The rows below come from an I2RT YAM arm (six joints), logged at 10 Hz.
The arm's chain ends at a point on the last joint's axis. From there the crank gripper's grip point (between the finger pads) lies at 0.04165 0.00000 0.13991 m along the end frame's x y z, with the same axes.
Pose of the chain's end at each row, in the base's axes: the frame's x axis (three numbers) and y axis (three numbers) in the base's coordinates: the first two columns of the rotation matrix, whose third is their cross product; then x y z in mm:
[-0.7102, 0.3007, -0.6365, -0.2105, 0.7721, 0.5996, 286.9, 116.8, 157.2]
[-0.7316, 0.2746, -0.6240, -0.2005, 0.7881, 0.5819, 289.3, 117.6, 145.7]
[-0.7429, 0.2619, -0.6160, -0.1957, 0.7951, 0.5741, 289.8, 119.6, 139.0]
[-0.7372, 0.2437, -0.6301, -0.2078, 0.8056, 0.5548, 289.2, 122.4, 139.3]
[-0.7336, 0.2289, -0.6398, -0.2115, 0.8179, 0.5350, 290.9, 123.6, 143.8]
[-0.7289, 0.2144, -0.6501, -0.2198, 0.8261, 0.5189, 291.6, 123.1, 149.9]
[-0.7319, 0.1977, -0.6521, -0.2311, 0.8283, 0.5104, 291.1, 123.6, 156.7]
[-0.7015, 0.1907, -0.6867, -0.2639, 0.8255, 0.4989, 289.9, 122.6, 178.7]
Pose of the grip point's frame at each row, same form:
[-0.7102, 0.3007, -0.6365, -0.2105, 0.7721, 0.5996, 351.3, 207.6, 62.8]
[-0.7316, 0.2746, -0.6240, -0.2005, 0.7881, 0.5819, 350.0, 206.1, 46.7]
[-0.7429, 0.2619, -0.6160, -0.1957, 0.7951, 0.5741, 348.4, 207.0, 37.9]
[-0.7372, 0.2437, -0.6301, -0.2078, 0.8056, 0.5548, 348.4, 208.1, 37.1]
[-0.7336, 0.2289, -0.6398, -0.2115, 0.8179, 0.5350, 350.7, 207.0, 40.0]
[-0.7289, 0.2144, -0.6501, -0.2198, 0.8261, 0.5189, 351.9, 204.9, 45.2]
[-0.7319, 0.1977, -0.6521, -0.2311, 0.8283, 0.5104, 350.3, 205.2, 51.1]
[-0.7015, 0.1907, -0.6867, -0.2639, 0.8255, 0.4989, 353.3, 204.9, 76.1]

